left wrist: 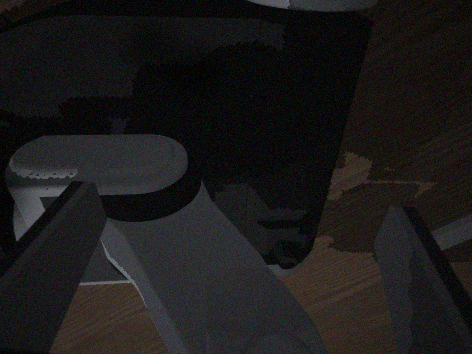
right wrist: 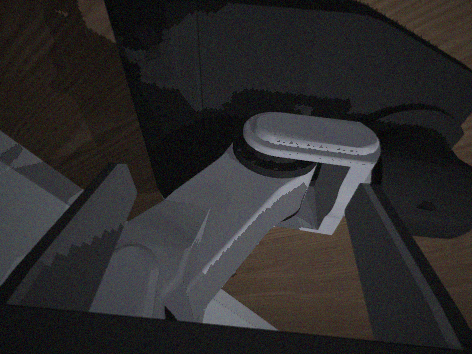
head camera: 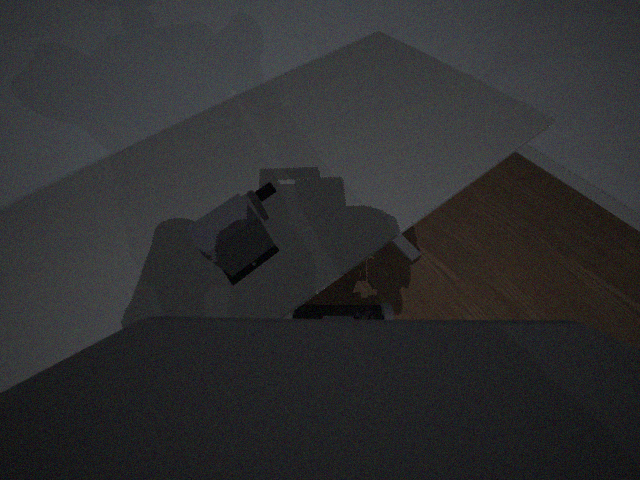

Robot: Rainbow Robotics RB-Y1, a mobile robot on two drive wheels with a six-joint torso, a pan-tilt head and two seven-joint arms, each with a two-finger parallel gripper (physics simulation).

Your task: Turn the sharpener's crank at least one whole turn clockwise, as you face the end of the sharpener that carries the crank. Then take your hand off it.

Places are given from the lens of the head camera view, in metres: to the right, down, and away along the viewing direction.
pencil sharpener (head camera: 232,236): -0.16, -0.01, 0.40
pale tabletop (head camera: 360,144): 0.12, -0.28, 0.65
The marked spots on the pencil sharpener and the pale tabletop are 0.46 m apart.
